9 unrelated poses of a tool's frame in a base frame.
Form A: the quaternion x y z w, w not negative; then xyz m.
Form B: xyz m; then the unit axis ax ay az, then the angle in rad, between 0 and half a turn. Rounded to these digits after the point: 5 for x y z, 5 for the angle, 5 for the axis.
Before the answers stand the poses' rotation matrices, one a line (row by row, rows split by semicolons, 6 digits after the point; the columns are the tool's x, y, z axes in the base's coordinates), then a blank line. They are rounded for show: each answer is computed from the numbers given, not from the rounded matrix.
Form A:
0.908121 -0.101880 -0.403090 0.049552 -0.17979 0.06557 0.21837
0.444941 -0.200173 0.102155 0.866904 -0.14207 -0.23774 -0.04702
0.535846 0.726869 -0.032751 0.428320 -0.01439 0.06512 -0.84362
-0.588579 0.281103 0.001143 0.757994 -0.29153 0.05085 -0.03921
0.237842 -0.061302 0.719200 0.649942 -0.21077 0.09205 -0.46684
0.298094 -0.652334 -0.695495 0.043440 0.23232 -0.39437 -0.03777
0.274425 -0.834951 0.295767 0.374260 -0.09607 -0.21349 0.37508
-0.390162 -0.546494 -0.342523 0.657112 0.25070 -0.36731 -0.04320
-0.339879 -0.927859 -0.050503 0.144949 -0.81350 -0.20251 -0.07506
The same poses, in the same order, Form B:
0.654278 -0.145091 -0.742206; -0.224987 -0.974330 -0.007865; -0.722012 0.172132 -0.670126
0.898990 -0.355248 -0.256156; -0.001013 0.583184 -0.812340; 0.437967 0.730545 0.523917
-0.058822 0.807035 0.587566; 0.750924 0.423593 -0.506638; -0.657764 0.411416 -0.630939
0.841960 -0.332635 0.424803; -0.329170 0.307147 0.892921; -0.427494 -0.891636 0.149112
-0.042013 -0.964037 0.262426; 0.905716 -0.147635 -0.397344; 0.421797 0.220990 0.879346
-0.818506 -0.328489 -0.471321; -0.449338 -0.145147 0.881492; -0.357971 0.933288 -0.028799
-0.569241 -0.679650 -0.462645; -0.236875 0.674426 -0.699314; 0.787309 -0.288489 -0.544903
0.168045 0.876594 -0.450936; -0.023710 0.460903 0.887134; 0.985494 -0.138387 0.098236
-0.726944 0.645360 -0.234654; 0.616078 0.763864 0.192249; 0.303314 -0.004811 -0.952879

-0.17979 0.06557 0.21837 0.90924 -0.10201 -0.40359 3.04245
-0.14207 -0.23774 -0.04702 0.89260 -0.40157 0.20494 1.04368
-0.01439 0.06512 -0.84362 0.59299 0.80439 -0.03624 2.25633
-0.29153 0.05085 -0.03921 -0.90237 0.43097 0.00175 1.42113
-0.21077 0.09205 -0.46684 0.31296 -0.08066 0.94634 1.72658
0.23232 -0.39437 -0.03777 0.29838 -0.65295 -0.69615 3.05469
-0.09607 -0.21349 0.37508 0.29593 -0.90039 0.31895 2.37440
0.25070 -0.36731 -0.04320 -0.51760 -0.72499 -0.45440 1.70763
-0.81350 -0.20251 -0.07506 -0.34351 -0.93776 -0.05104 2.85067

